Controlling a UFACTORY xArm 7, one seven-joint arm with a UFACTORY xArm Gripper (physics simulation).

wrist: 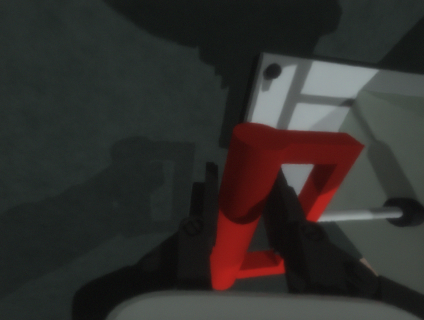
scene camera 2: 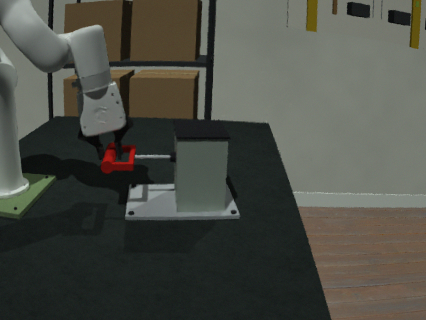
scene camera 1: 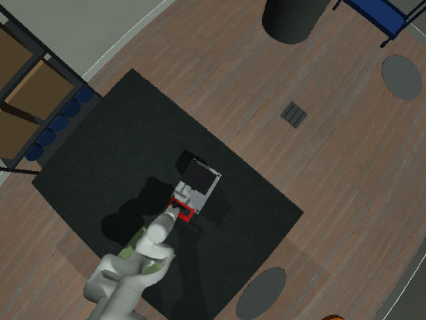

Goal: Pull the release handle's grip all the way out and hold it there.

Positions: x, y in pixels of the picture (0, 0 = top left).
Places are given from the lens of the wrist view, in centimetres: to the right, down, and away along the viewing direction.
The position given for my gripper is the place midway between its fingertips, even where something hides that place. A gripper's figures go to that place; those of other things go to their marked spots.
my gripper (wrist: 239, 180): 2, 1, 14
red release handle grip (wrist: 256, 152): 2, 0, 9
